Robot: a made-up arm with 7 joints.
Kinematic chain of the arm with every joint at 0, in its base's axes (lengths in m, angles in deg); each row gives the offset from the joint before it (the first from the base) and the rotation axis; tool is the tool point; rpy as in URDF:
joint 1: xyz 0 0 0.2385 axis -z
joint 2: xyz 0 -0.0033 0.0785 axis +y
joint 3: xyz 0 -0.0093 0.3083 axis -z
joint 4: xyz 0 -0.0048 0.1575 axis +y
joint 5: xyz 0 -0.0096 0.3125 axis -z
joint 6: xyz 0 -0.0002 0.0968 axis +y
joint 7: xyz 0 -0.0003 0.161 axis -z
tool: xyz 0 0 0 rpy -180 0 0
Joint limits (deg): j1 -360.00..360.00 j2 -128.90..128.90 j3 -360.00..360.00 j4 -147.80..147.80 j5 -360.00..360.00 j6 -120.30..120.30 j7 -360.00..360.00
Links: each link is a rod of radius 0.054 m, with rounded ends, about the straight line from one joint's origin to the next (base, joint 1, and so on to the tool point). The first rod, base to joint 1, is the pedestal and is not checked.
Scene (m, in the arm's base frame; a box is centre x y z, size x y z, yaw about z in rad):
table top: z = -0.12
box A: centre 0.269 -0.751 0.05 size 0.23 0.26 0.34 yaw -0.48
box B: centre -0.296 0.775 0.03 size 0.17 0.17 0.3 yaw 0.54
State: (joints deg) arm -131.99 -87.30 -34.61 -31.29 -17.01 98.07 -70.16
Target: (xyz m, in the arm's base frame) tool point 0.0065 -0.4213 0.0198
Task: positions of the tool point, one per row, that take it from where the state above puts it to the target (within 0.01 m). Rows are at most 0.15 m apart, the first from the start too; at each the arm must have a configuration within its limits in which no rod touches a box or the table.
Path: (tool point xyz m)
1: 0.5661 -0.6322 0.2169
2: 0.5190 -0.6060 0.1624
3: 0.4659 -0.5602 0.1230
4: 0.4059 -0.4999 0.1012
5: 0.2701 -0.4945 0.0418
6: 0.1323 -0.4675 0.0146
7: 0.0065 -0.4213 0.0198

